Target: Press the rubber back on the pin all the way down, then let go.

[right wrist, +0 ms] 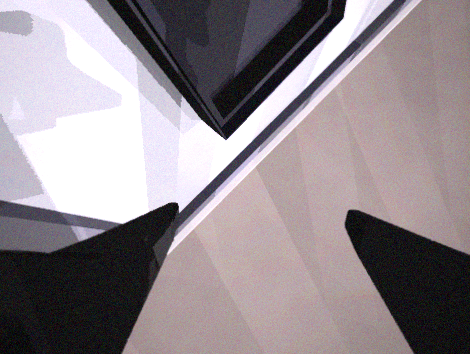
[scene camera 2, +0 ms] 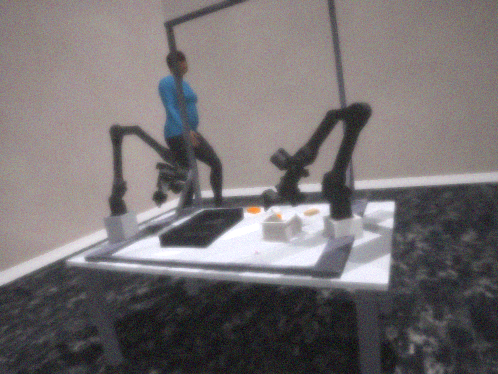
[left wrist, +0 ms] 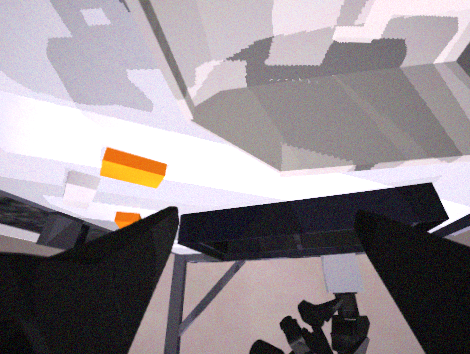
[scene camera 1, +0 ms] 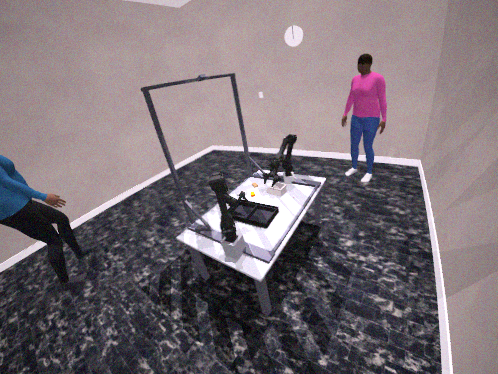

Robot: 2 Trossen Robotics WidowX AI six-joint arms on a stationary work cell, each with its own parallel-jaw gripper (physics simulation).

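Frame: origin at the left arm's base, x back, y right, z up, level; millimetres.
Where they show: left gripper, fingertip midpoint: (scene camera 2: 271,208) (left wrist: 266,216) (scene camera 1: 268,185); right gripper, fingertip midpoint: (right wrist: 261,213) (scene camera 2: 161,201) (left wrist: 353,316) (scene camera 1: 248,209); left arm's base, link origin: (scene camera 2: 341,216) (scene camera 1: 288,174); right arm's base, link origin: (scene camera 2: 119,214) (left wrist: 344,292) (scene camera 1: 231,238).
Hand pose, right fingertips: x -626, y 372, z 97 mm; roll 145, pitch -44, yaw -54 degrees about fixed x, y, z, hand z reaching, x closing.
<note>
Each offset is from my right fingertips to the top centre of the thing. "pt": to the spot under its first point.
I cannot tell the rubber and the pin for certain. An orange and yellow block @(dx +464, dy -9, dz -154 mm) (left wrist: 133,168) lies on the table in the left wrist view, with a small pale block @(dx +500, dy +94, dz -152 mm) (left wrist: 80,188) and a smaller orange block @(dx +407, dy +186, dz -153 mm) (left wrist: 127,219) near it. In scene camera 2 an orange piece @(pt dx +406, dy +156, dz -153 mm) (scene camera 2: 254,210), another orange piece (scene camera 2: 278,216) at the box's far side and a tan piece @(dx +632, dy -33, dz -152 mm) (scene camera 2: 311,212) show. My left gripper (left wrist: 266,216) (scene camera 2: 270,197) is open and empty, low over the table behind the box. My right gripper (right wrist: 261,213) (scene camera 2: 160,197) is open and empty, beyond the tray, away from the blocks.
A pale open box @(pt dx +425, dy -309, dz -127 mm) (scene camera 2: 281,231) (left wrist: 320,120) stands close to my left gripper. A black divided tray @(dx +160, dy +1, dz -118 mm) (scene camera 2: 197,235) (left wrist: 310,212) (right wrist: 280,75) lies between the two arms. A dark frame (scene camera 1: 162,137) rises along the table's far edge. A person in blue (scene camera 2: 172,107) stands behind it.
</note>
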